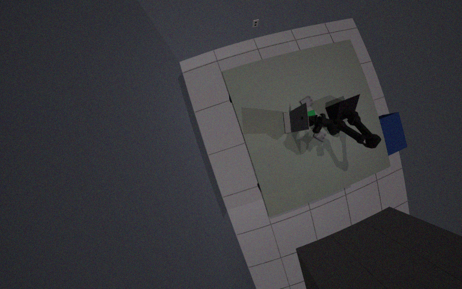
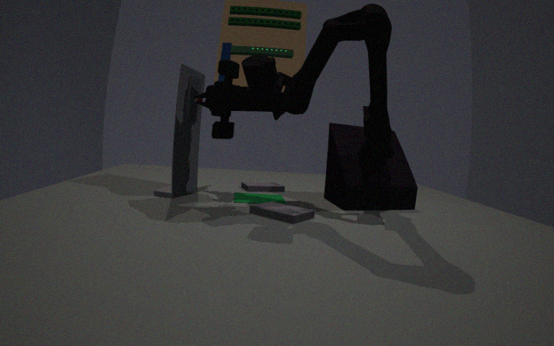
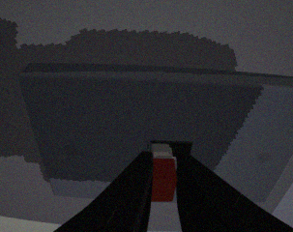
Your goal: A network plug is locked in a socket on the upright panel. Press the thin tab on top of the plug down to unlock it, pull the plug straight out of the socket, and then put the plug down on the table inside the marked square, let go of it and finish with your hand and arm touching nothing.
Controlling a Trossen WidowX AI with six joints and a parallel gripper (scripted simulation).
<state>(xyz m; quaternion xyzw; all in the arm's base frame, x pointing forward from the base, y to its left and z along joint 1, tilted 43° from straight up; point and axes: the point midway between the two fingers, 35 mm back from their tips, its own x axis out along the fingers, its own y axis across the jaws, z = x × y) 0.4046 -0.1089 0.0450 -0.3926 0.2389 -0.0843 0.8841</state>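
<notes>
The green marked square is 230 mm below my gripper tip, 170 mm behind it and 20 mm to the left of it. Also, from my gripper tip: network plug (right at my gripper tip).
</notes>
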